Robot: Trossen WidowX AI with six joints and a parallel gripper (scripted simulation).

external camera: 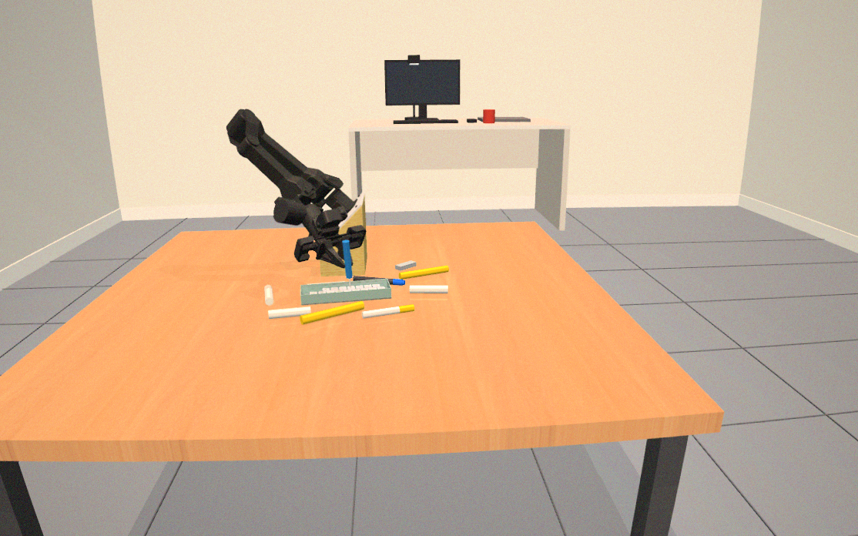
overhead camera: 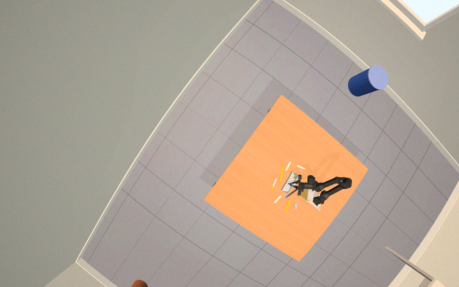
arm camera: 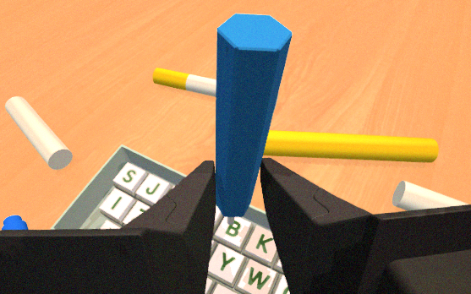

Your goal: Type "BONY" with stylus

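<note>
The D key is 10 mm behind my gripper tip, 70 mm to the right of it and 70 mm below it. Round my gripper tip: yellow marker 100 mm ahead, 20 mm to the right, 80 mm below; then N key 30 mm behind, 70 mm to the right, 70 mm below; then blue stylus 20 mm below.
</note>
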